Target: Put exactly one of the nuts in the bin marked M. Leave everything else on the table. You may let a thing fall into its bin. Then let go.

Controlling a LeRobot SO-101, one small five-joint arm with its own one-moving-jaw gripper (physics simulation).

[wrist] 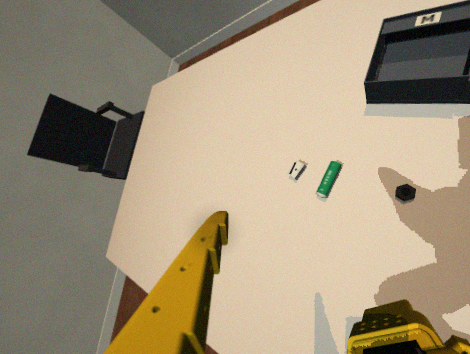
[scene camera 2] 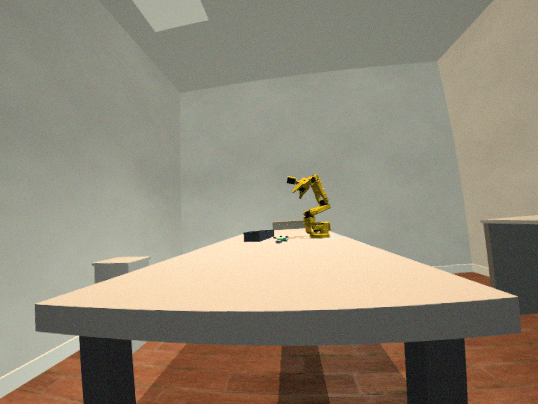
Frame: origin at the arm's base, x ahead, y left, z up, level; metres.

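Seen in the pictures: hand at its tool point: point(wrist: 227, 223) point(scene camera 2: 293, 192); arm's base at its link origin: point(wrist: 416, 350) point(scene camera 2: 315, 237).
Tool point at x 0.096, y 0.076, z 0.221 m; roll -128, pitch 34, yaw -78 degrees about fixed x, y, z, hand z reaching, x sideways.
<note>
Pixels of each thing's top centre, then the offset from my tool point to it. Level surfaces: height alone.
- black hexagonal nut at its top centre: point(wrist: 405, 191) dx +0.055, dy -0.062, dz -0.212 m
- bin marked M at its top centre: point(scene camera 2: 260, 230) dx +0.189, dy -0.152, dz -0.175 m
- green battery at its top centre: point(wrist: 326, 178) dx +0.065, dy +0.017, dz -0.207 m
- silver sharpener at its top centre: point(wrist: 295, 169) dx +0.078, dy +0.063, dz -0.210 m
- table at its surface level: dz -0.221 m
One black hexagonal nut point(wrist: 405, 193) lies on the table at the right of the wrist view, partly in a brown shadow. The bin marked M point(wrist: 415, 92) point(scene camera 2: 256, 236) is a dark box with a white label, cut off at the top right of the wrist view. My gripper point(scene camera 2: 297, 195) point(wrist: 223, 218) is fully open and empty, high above the table; one notched jaw shows in the wrist view and the moving jaw has swung out of it. In the scene view the small things beside the bin are too tiny to tell apart.
A green battery point(wrist: 329, 179) and a silver sharpener point(wrist: 297, 170) lie left of the nut on the table point(scene camera 2: 280, 280) point(wrist: 240, 130). Part of the yellow arm's body point(wrist: 395, 325) shows at the bottom right. A black chair point(wrist: 75, 130) stands beyond the table edge.
</note>
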